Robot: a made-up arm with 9 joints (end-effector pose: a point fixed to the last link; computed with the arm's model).
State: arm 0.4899 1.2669 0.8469 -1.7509 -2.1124 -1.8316 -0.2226 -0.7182 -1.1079
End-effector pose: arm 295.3 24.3 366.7 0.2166 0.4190 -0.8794 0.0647
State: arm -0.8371 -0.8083 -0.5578 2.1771 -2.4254 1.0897 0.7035 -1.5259 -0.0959
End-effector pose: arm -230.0 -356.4 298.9 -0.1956 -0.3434 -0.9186 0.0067
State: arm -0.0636 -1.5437 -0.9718 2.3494 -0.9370 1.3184 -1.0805 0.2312 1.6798
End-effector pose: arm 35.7 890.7 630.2 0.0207 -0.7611 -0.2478 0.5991
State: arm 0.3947 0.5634 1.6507 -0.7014 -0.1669 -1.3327 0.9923 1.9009 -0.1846
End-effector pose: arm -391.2 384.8 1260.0 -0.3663 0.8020 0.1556 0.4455
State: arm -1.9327 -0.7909 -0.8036 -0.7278 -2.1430 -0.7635 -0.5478 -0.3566 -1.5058
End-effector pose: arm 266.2 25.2 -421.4 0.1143 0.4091 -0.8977 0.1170
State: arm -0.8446 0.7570 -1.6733 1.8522 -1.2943 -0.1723 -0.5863 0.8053 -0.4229
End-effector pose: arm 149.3 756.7 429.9 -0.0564 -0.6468 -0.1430 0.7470
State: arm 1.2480 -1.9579 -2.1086 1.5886 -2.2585 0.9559 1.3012 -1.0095 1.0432
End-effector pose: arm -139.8 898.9 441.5 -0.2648 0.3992 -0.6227 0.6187
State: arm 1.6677 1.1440 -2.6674 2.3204 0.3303 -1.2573 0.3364 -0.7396 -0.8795
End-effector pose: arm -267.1 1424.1 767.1 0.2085 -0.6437 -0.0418 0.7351
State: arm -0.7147 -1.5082 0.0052 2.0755 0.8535 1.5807 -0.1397 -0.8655 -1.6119
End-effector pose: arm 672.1 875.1 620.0 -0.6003 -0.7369 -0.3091 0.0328
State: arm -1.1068 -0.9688 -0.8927 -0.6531 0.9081 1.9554 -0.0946 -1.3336 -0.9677
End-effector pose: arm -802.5 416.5 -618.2 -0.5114 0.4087 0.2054 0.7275
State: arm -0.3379 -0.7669 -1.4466 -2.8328 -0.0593 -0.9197 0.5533 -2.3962 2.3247
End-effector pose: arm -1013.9 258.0 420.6 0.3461 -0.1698 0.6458 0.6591
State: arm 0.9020 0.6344 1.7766 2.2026 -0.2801 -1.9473 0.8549 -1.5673 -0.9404
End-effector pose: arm -504.4 628.5 1441.9 -0.5273 0.7133 0.2048 0.4138
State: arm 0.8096 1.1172 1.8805 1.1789 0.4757 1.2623 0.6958 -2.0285 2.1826
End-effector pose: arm 1067.4 1219.7 969.6 0.1019 0.3932 -0.7486 0.5241
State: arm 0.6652 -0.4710 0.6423 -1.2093 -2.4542 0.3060 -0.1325 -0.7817 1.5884
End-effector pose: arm -840.0 82.3 1195.4 0.5940 0.1626 0.2861 0.7341
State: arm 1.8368 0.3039 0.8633 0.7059 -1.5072 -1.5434 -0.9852 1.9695 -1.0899
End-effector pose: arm -190.7 359.0 1373.3 -0.1461 0.3851 0.8368 0.3607
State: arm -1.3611 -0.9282 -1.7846 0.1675 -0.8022 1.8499 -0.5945 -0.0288 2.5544
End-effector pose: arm -956.0 164.4 63.9 -0.7696 0.2431 0.0917 0.5832
